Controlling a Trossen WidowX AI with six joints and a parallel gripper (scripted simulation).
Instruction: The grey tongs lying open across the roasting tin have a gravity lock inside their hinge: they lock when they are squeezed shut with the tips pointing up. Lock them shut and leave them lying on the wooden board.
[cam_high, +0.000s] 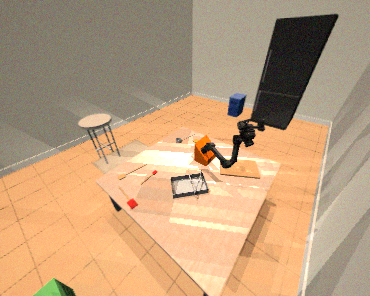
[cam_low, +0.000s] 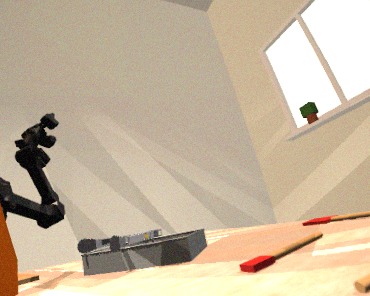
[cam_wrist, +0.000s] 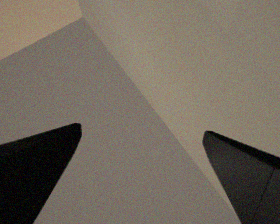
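Now: the roasting tin 610 mm below my gripper tip, 340 mm ahead of it and 300 mm to the right of it. From my gripper tip the other things lie so: wooden board: 630 mm below, 190 mm behind, 110 mm to the right.
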